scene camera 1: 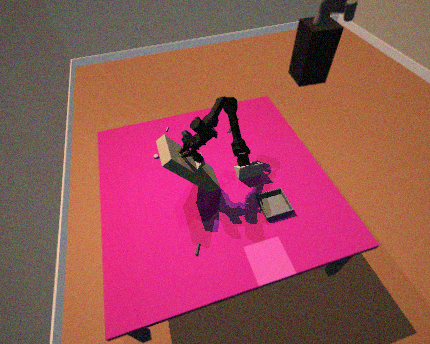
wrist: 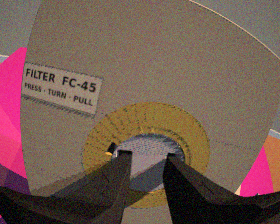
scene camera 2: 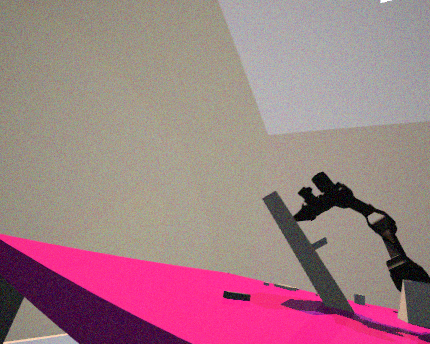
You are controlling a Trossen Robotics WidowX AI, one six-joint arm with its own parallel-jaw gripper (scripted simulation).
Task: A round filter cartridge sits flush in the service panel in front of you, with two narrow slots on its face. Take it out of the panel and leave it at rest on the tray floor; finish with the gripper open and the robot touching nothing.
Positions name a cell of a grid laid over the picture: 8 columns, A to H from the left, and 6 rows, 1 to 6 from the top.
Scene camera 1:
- dark tray: F4
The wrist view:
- my gripper: E5
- grey round filter cartridge: E5
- tan service panel: C3
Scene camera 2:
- my gripper: F4
